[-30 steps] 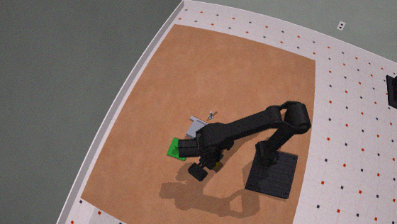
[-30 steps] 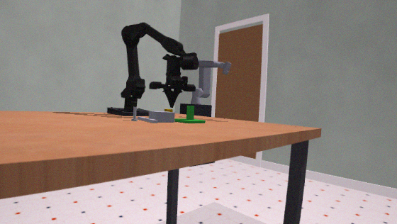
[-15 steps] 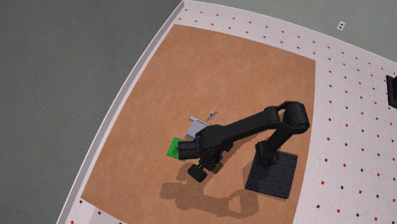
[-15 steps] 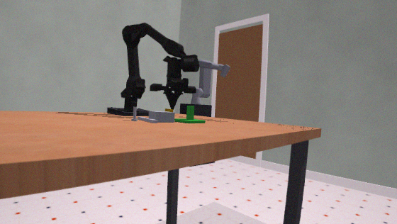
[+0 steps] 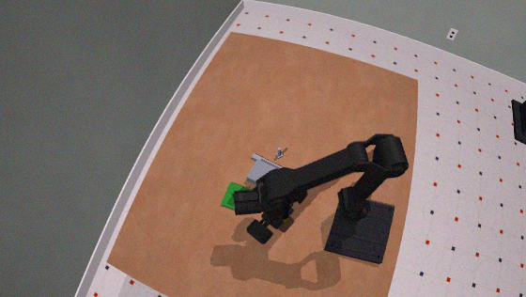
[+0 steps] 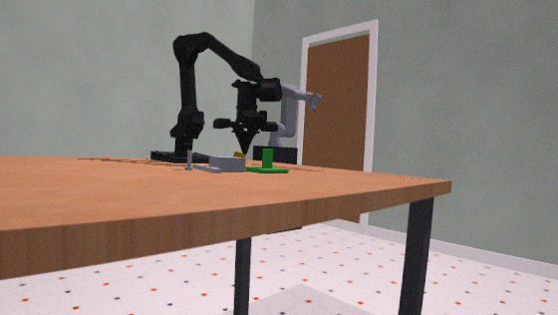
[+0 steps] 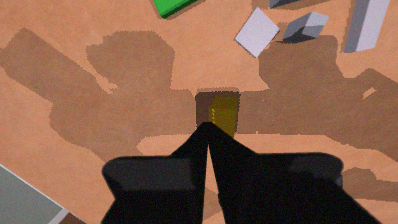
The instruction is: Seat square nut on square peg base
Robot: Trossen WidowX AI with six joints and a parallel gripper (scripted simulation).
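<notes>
The grey square plate lies 70 mm to the right of my hand, 70 mm below it and 60 mm ahead of it. Round my hand: grey pin 210 mm to the right, 90 mm ahead, 60 mm below; grey block 120 mm to the right, 110 mm ahead, 60 mm below.
</notes>
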